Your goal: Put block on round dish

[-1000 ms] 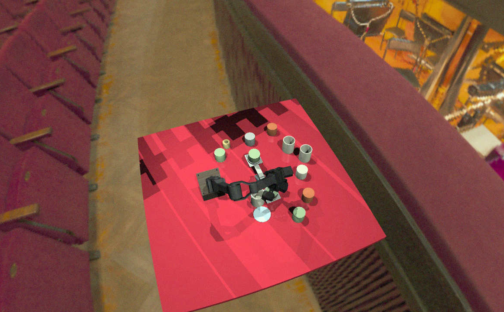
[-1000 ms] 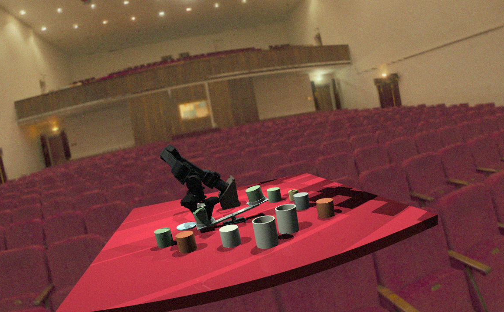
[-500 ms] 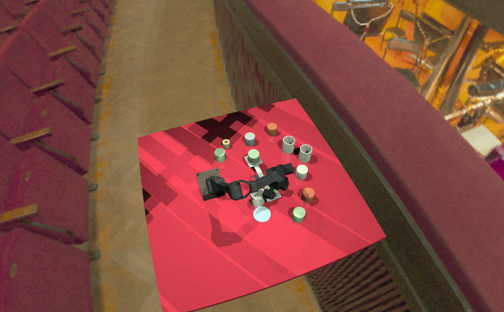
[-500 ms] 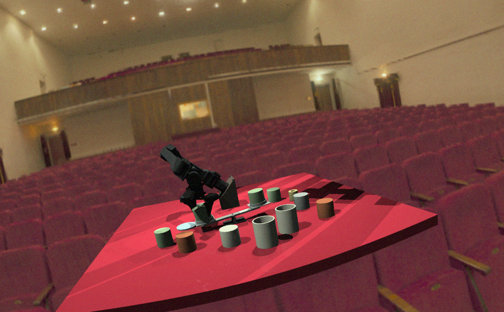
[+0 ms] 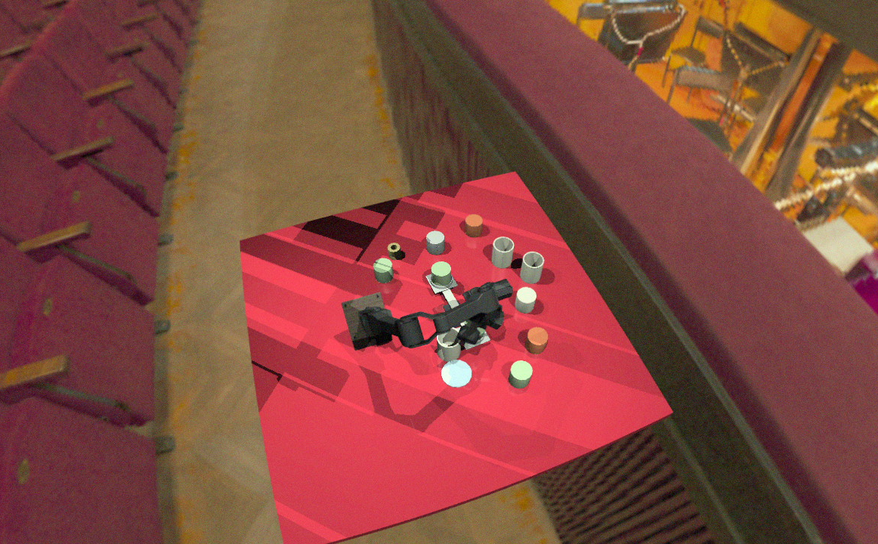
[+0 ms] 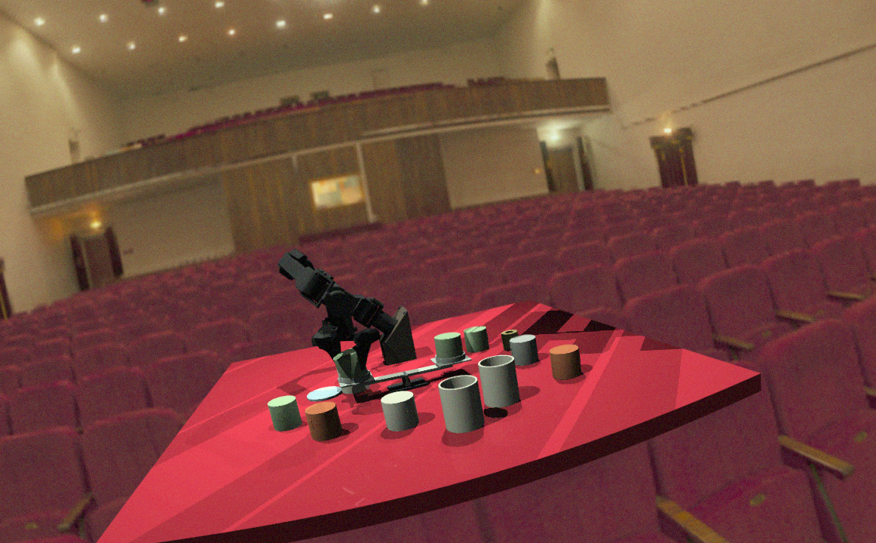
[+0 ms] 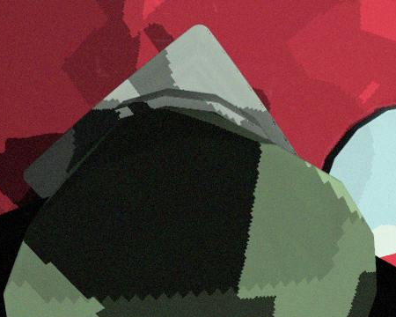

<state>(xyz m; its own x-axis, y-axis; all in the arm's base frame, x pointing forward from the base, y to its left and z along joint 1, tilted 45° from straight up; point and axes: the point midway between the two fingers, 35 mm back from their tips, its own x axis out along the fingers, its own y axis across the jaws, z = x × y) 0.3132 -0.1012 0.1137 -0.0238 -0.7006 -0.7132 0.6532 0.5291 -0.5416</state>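
Right now the grey block is 10 mm below my gripper tip. Round my gripper tip: pale blue round dish 100 mm behind, 90 mm to the right, 80 mm below.
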